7 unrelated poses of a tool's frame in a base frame.
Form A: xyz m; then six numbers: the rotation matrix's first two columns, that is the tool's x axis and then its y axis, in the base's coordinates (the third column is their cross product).
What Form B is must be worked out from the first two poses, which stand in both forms.
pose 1, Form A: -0.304 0.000 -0.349 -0.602 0.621 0.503 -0.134 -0.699 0.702
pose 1, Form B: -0.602 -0.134 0.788 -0.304; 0.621 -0.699 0.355 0.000; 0.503 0.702 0.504 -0.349; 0 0 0 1
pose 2, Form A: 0.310 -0.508 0.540 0.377 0.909 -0.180 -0.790 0.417 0.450
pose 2, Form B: 0.377 -0.790 0.484 0.310; 0.909 0.417 -0.027 -0.508; -0.180 0.450 0.875 0.540; 0 0 0 1
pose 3, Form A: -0.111 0.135 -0.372 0.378 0.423 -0.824 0.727 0.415 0.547
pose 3, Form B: 0.378 0.727 0.573 -0.111; 0.423 0.415 -0.806 0.135; -0.824 0.547 -0.151 -0.372; 0 0 0 1
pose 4, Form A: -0.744 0.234 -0.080 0.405 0.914 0.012 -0.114 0.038 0.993
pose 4, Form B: 0.405 -0.114 0.907 -0.744; 0.914 0.038 -0.404 0.234; 0.012 0.993 0.120 -0.080; 0 0 0 1
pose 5, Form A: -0.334 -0.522 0.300 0.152 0.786 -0.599 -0.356 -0.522 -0.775
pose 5, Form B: 0.152 -0.356 -0.922 -0.334; 0.786 -0.522 0.331 -0.522; -0.599 -0.775 0.200 0.300; 0 0 0 1
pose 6, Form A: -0.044 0.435 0.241 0.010 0.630 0.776 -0.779 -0.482 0.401
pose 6, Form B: 0.010 -0.779 0.627 -0.044; 0.630 -0.482 -0.609 0.435; 0.776 0.401 0.486 0.241; 0 0 0 1
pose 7, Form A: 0.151 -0.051 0.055 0.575 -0.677 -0.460 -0.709 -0.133 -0.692
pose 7, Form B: 0.575 -0.709 0.407 0.151; -0.677 -0.133 0.724 -0.051; -0.460 -0.692 -0.556 0.055; 0 0 0 1
